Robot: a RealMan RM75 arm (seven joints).
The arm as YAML. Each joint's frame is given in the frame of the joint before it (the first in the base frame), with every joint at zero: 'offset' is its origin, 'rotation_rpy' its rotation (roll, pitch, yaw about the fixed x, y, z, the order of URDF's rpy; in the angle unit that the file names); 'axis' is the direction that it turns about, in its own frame. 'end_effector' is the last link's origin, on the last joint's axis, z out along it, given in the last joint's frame.
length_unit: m
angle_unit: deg
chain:
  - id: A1
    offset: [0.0, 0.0, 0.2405]
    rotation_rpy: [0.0, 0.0, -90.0]
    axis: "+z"
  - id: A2
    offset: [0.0, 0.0, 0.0]
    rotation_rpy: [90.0, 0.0, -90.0]
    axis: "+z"
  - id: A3
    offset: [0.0, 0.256, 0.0]
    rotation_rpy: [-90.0, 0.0, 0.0]
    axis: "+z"
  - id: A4
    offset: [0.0, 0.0, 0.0]
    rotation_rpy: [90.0, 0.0, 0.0]
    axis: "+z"
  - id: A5
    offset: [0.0, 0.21, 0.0]
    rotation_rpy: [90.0, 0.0, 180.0]
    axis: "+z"
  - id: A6
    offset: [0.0, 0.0, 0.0]
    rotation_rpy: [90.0, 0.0, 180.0]
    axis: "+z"
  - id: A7
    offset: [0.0, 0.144, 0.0]
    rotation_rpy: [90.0, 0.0, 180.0]
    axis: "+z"
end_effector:
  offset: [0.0, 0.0, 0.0]
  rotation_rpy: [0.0, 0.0, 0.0]
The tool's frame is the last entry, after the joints.
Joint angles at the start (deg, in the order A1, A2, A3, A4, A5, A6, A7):
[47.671, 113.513, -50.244, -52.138, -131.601, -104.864, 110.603]
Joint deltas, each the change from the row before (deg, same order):
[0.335, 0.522, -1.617, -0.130, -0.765, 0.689, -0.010]
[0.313, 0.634, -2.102, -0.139, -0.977, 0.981, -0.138]
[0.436, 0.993, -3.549, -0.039, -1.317, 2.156, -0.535]
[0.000, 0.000, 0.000, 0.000, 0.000, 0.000, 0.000]
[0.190, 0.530, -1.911, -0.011, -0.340, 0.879, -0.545]
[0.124, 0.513, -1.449, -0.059, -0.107, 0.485, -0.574]
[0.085, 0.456, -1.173, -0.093, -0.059, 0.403, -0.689]
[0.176, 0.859, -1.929, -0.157, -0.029, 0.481, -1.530]
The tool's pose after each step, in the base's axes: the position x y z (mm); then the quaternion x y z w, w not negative. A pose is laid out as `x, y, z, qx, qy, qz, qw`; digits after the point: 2 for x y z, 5 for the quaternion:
164.22, 372.42, 33.75, 0.97946, -0.20009, -0.00056, 0.02503
162.41, 371.90, 25.45, 0.98126, -0.18982, 0.01814, 0.02758
159.77, 371.68, 11.65, 0.98405, -0.16949, 0.04592, 0.02831
159.77, 371.68, 11.65, 0.98405, -0.16949, 0.04592, 0.02831
157.74, 370.55, 4.28, 0.98561, -0.15559, 0.05786, 0.03175
155.54, 368.79, -1.90, 0.98687, -0.14309, 0.06519, 0.03679
153.54, 367.20, -7.07, 0.98807, -0.13068, 0.07046, 0.04103
149.53, 363.69, -16.21, 0.99000, -0.10617, 0.07785, 0.05075

